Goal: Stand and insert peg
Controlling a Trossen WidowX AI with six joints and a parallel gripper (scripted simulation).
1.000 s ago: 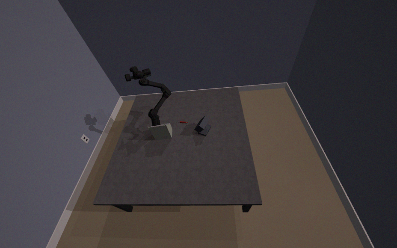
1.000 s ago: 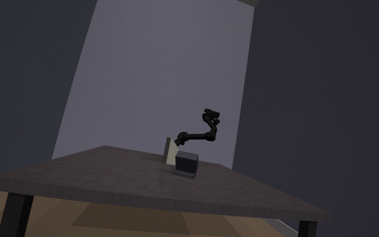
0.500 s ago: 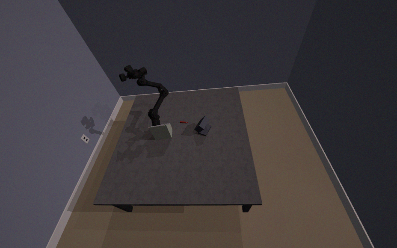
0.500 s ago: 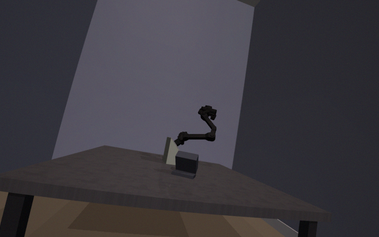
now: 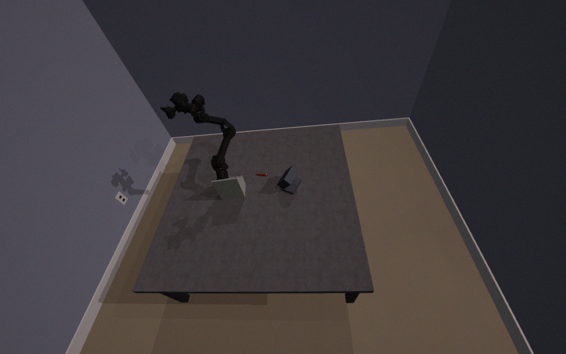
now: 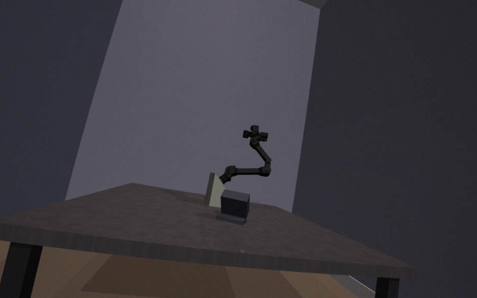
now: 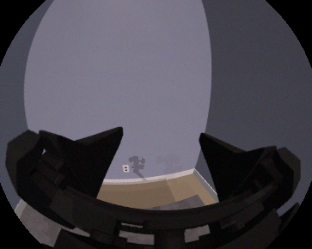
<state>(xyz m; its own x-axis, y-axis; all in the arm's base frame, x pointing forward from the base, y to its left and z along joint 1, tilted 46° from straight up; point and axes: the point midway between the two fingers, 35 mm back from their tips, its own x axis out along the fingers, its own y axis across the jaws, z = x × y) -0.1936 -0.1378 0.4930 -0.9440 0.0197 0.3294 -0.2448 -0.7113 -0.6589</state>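
My gripper tip is now 520 mm short of the red peg, 130 mm to the left of it and 570 mm above it. From my gripper tip the other things lie so: panel: 700 mm ahead, 220 mm to the right, 490 mm below.
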